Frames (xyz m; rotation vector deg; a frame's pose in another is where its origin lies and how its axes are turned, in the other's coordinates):
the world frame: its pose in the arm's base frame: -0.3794 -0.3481 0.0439 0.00 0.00 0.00
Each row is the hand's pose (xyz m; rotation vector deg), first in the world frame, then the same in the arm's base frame.
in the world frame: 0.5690 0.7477 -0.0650 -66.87 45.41 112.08
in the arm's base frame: 0.1896 0.3996 -0.0211 -66.87 45.41 112.08
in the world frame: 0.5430 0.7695 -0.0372 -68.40 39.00 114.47
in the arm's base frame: 0.1636 0.4214 0.0067 -68.40 39.00 114.47
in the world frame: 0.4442 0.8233 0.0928 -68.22 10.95 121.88
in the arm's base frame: 0.0648 0.4752 0.1367 -68.22 10.95 121.88
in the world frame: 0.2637 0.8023 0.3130 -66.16 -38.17 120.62
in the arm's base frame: -0.1157 0.4542 0.3569 -66.16 -38.17 120.62
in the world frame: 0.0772 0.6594 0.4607 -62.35 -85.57 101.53
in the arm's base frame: -0.3022 0.3113 0.5046 -62.35 -85.57 101.53
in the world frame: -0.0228 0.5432 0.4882 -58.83 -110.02 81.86
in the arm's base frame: -0.4022 0.1951 0.5321 -58.83 -110.02 81.86
